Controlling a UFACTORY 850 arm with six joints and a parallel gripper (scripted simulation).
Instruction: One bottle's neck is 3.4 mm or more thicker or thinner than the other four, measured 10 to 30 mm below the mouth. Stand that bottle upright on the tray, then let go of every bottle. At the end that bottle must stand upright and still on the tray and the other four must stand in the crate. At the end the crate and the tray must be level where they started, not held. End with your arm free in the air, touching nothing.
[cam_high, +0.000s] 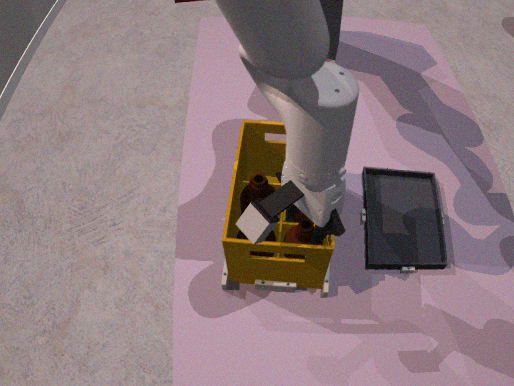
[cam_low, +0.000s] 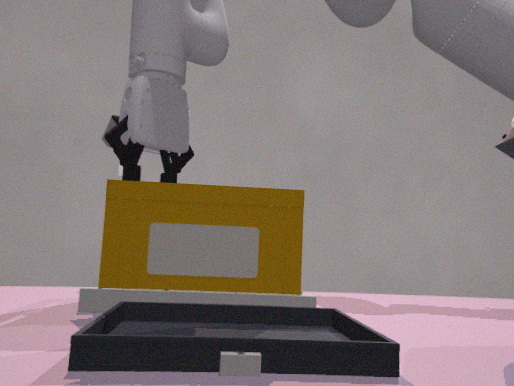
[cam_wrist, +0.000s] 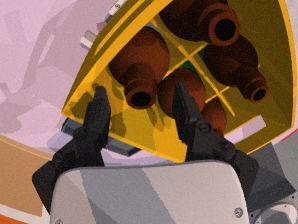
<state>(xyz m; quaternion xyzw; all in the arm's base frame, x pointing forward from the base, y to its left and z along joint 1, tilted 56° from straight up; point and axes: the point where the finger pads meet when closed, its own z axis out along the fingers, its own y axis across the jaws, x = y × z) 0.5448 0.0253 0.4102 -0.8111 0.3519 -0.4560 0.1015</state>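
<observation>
My gripper is now 90 mm past the yellow crate, 30 mm to the left of it and 90 mm above it. The rest, counted from my hand: tray 80 mm behind, 250 mm to the left, 160 mm below; bottle 170 mm behind, 30 mm to the left, 90 mm below.
</observation>
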